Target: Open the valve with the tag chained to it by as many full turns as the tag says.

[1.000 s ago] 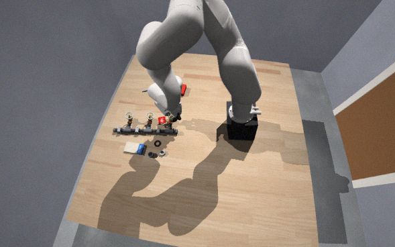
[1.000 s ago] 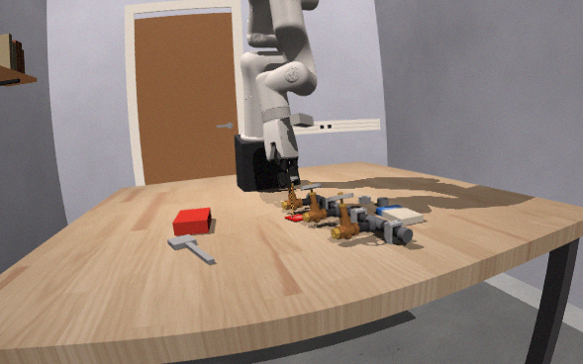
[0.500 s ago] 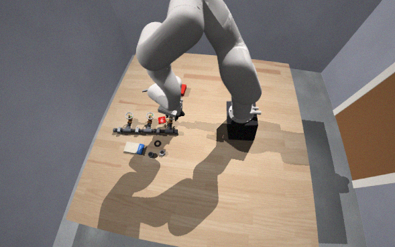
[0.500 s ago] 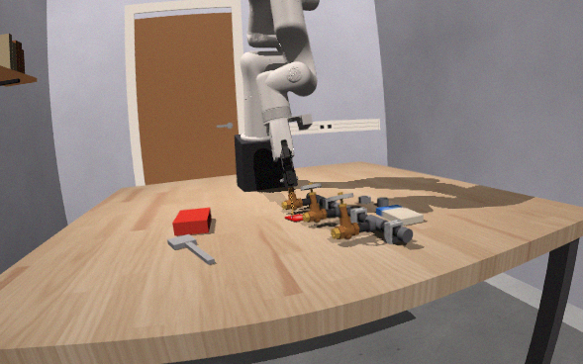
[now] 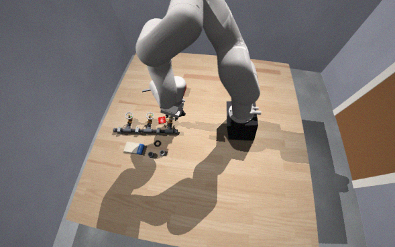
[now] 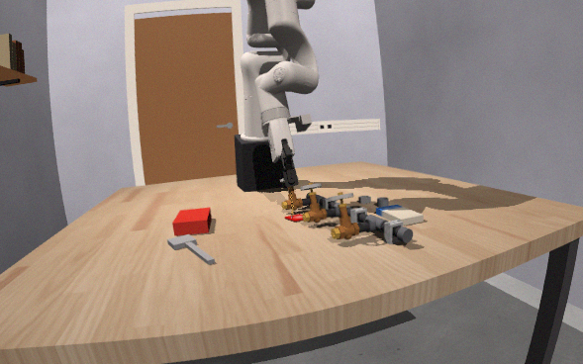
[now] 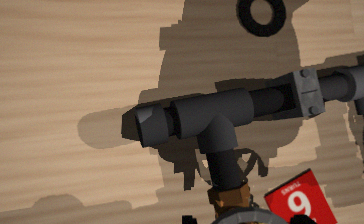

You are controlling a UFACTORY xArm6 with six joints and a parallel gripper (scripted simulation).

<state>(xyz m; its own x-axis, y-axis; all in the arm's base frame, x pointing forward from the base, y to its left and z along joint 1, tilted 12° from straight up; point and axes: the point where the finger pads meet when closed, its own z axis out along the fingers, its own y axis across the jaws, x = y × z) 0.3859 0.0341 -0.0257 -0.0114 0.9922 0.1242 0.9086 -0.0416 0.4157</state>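
Now: the red tag 80 mm below my hand, 80 mm ahead of it and 10 mm to the right of it. From my hand the other things lie so: grey hammer-like tool: 240 mm to the right, 210 mm ahead, 80 mm below; then grey box: 210 mm to the left, 190 mm ahead, 70 mm below; then red box: 250 mm to the right, 70 mm below, 50 mm ahead.
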